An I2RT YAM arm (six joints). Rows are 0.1 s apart.
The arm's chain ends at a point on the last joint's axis. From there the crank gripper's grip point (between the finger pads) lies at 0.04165 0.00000 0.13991 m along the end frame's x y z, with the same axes.
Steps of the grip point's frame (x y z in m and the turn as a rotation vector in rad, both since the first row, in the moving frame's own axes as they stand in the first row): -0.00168, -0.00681, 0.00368, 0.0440, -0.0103, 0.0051; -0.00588, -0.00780, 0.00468, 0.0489, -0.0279, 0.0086; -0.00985, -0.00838, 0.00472, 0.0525, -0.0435, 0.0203; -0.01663, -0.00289, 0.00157, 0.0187, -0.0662, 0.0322; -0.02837, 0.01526, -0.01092, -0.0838, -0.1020, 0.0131; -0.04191, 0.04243, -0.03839, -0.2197, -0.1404, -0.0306; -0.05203, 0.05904, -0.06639, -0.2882, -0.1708, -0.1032; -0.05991, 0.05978, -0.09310, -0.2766, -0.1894, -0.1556; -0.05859, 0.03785, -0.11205, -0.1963, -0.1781, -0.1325; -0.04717, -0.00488, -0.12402, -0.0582, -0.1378, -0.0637; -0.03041, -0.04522, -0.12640, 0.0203, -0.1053, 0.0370
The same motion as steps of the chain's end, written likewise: -0.00025, -0.00086, 0.00339, 0.0440, -0.0103, 0.0051; -0.00199, -0.00127, 0.00373, 0.0489, -0.0279, 0.0086; -0.00380, -0.00178, 0.00321, 0.0525, -0.0435, 0.0203; -0.00731, -0.00144, -0.00087, 0.0187, -0.0662, 0.0322; -0.01384, 0.00294, -0.01392, -0.0838, -0.1020, 0.0131; -0.02253, 0.01237, -0.03958, -0.2197, -0.1404, -0.0306; -0.02986, 0.02151, -0.06620, -0.2882, -0.1708, -0.1032; -0.03575, 0.02517, -0.09392, -0.2766, -0.1894, -0.1556; -0.03482, 0.01386, -0.11502, -0.1963, -0.1781, -0.1325; -0.02776, -0.01112, -0.12825, -0.0582, -0.1378, -0.0637; -0.01550, -0.04361, -0.12999, 0.0203, -0.1053, 0.0370
